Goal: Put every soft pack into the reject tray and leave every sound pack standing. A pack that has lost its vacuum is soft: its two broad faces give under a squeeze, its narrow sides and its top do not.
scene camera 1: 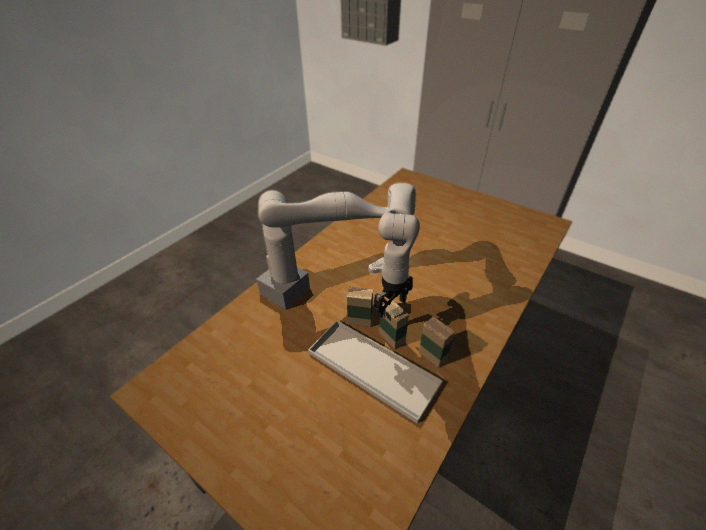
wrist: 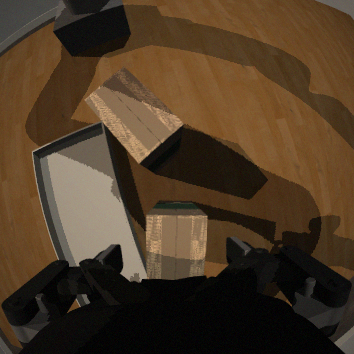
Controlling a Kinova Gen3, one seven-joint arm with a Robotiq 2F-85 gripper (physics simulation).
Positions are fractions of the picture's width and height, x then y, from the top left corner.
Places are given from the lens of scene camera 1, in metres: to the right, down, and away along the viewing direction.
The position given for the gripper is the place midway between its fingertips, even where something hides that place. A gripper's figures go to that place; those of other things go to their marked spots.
gripper (scene camera 1: 0.56, 0.58): 0.12, 0.14, 1.24
reject tray (scene camera 1: 0.58, 0.73): 0.16, 0.37, 1.19
